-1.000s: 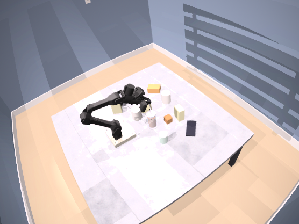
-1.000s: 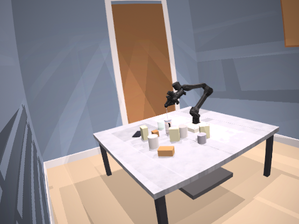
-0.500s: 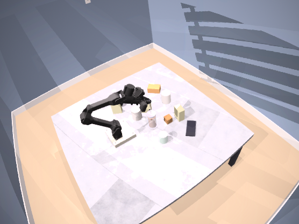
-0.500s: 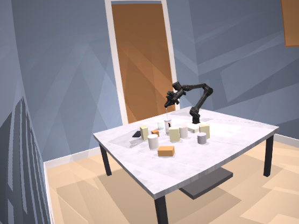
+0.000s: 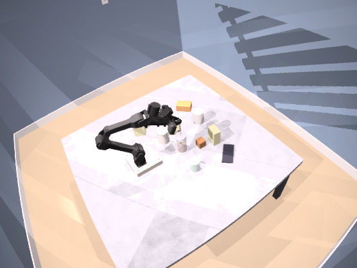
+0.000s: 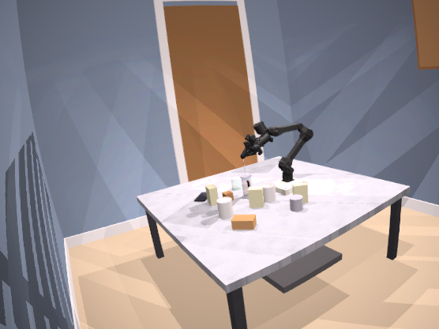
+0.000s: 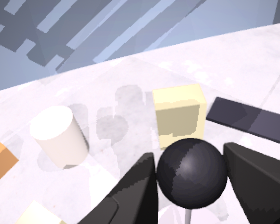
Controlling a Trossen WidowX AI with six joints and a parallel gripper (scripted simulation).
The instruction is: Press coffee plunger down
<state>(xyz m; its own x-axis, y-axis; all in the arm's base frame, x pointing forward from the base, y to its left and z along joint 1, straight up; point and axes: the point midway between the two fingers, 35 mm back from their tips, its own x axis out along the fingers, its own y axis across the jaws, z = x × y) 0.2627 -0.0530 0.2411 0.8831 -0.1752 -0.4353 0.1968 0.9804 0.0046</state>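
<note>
Now: gripper tip 13 cm above the coffee press and 2 cm to the right of it. The rest, counted from my gripper tip: orange cube (24 cm below, 11 cm ahead, 4 cm to the right); then orange box (33 cm to the left, 24 cm below, 24 cm ahead); then dark flat block (26 cm below, 21 cm to the right, 19 cm ahead).
</note>
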